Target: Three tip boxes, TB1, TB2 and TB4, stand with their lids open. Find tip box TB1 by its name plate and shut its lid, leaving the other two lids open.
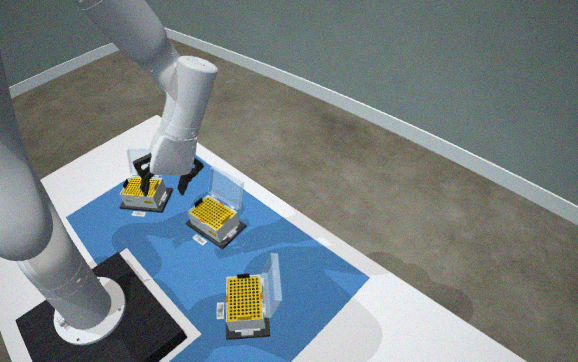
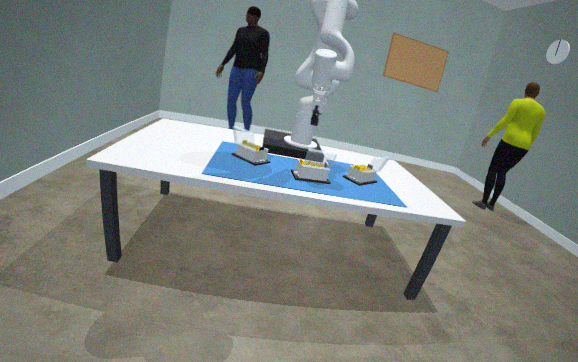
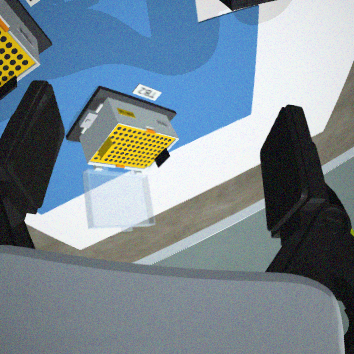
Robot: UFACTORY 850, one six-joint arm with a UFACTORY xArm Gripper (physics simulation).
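Observation:
The tip box with plate TB2 (image 3: 147,92) is the far-left box (image 1: 143,201) (image 2: 362,175) (image 3: 107,122); its clear lid (image 3: 120,200) stands open. The middle box (image 1: 212,217) (image 2: 313,171) (image 3: 9,62) has its lid (image 1: 226,189) open. The near box (image 1: 244,300) (image 2: 252,151) has its lid (image 1: 272,287) open. The plates of the middle box (image 1: 199,240) and the near box (image 1: 220,310) are too small to read, so I cannot tell which is TB1. My gripper (image 1: 163,193) (image 2: 315,124) (image 3: 163,113) is open and empty, high above the table near the TB2 box.
The boxes stand on a blue mat (image 1: 175,265) (image 2: 220,162) on a white table (image 1: 345,325) (image 2: 130,145). The robot's dark base plate (image 1: 145,300) (image 2: 272,140) adjoins the mat. Two people (image 2: 250,50) (image 2: 522,120) stand beyond the table.

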